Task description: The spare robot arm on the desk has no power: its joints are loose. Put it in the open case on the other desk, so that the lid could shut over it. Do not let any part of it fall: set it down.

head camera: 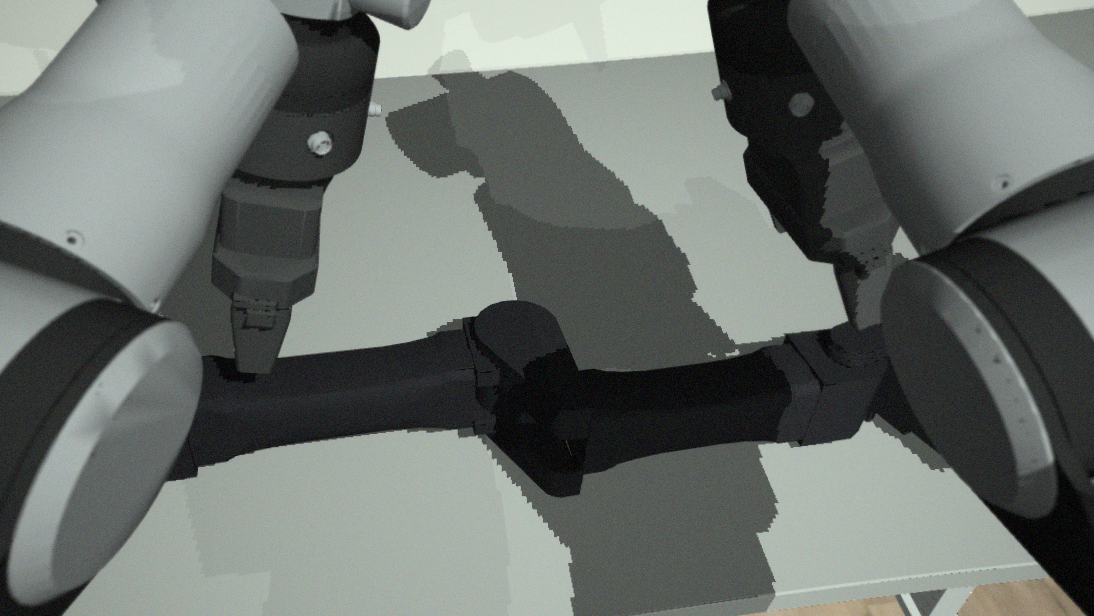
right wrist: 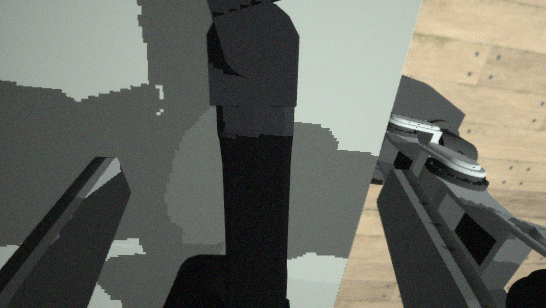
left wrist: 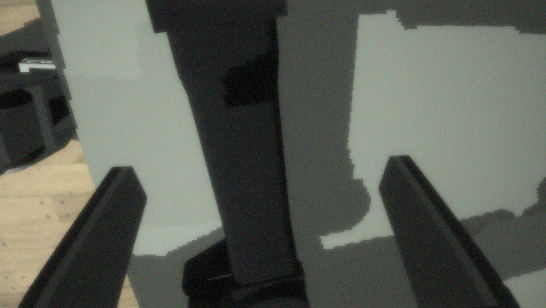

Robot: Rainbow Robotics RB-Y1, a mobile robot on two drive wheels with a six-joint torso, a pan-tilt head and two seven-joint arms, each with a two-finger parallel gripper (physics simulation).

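Places are measured from the robot's base along level axes (x ahead, y left, z up), in millimetres.
Pixels of known places: left gripper, between the fingertips: (head camera: 261, 306) (left wrist: 262, 177); right gripper, between the fingertips: (head camera: 826, 270) (right wrist: 255, 180).
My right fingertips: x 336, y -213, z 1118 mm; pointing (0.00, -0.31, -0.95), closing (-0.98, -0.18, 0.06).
Observation:
Behind a point stands the place of what it marks.
The spare robot arm (head camera: 367, 390) (left wrist: 245, 150) (right wrist: 255, 210) is black and lies stretched across the desk, with a bulky joint between its two long links. Both of its ends are partly hidden behind my arms in the head camera. My left gripper (head camera: 256, 371) (left wrist: 262, 177) @[x 330, y 165, z 1109 mm] is open and empty over the left link, its fingers spread on either side of it. My right gripper (head camera: 861, 325) (right wrist: 255, 180) @[x 336, y -213, z 1118 mm] is open and empty, its fingers spread on either side of the right link, near a squared joint. The fingers' height over the links is hard to judge. The open case does not show.
The pale desk (head camera: 367, 520) @[x 263, y 112, z 950 mm] (left wrist: 115, 115) @[x 200, y 138, z 950 mm] (right wrist: 350, 50) @[x 257, y -266, z 950 mm] bears dark shadows of my arms. Its near edge runs along the bottom right of the head camera, with wooden floor (head camera: 1018, 600) @[x 650, y -906, z 0 mm] (left wrist: 40, 215) @[x -723, y -726, z 0 mm] (right wrist: 485, 85) @[x -726, y -270, z 0 mm] beyond. Dark robot structure (left wrist: 22, 125) (right wrist: 450, 150) stands beside the desk edge.

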